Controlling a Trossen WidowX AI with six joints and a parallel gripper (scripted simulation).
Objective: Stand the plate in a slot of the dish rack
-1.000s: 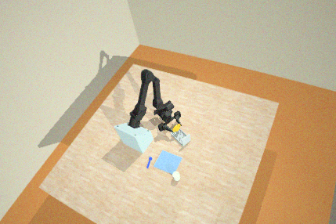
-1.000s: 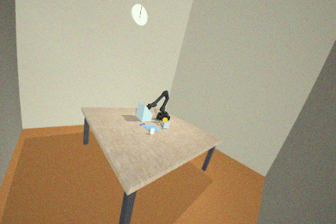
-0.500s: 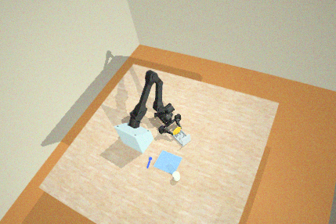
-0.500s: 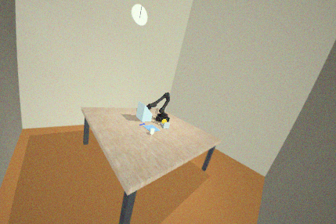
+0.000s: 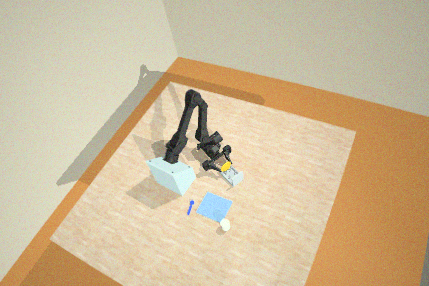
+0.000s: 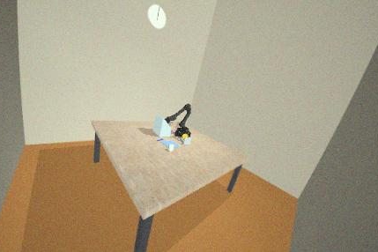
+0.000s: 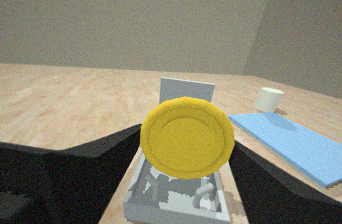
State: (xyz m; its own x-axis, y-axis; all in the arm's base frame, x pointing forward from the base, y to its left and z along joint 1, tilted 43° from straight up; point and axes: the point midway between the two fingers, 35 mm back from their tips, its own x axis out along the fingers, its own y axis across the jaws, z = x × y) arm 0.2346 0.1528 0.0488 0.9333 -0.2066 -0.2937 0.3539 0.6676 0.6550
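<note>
The yellow plate lies 1 cm behind my gripper tip. Round my gripper tip: blue spoon 7 cm behind, 27 cm to the right, 5 cm below; then light blue mat 4 cm ahead, 21 cm to the right, 5 cm below; then grey dish rack 2 cm ahead, 1 cm to the right, 3 cm below.
</note>
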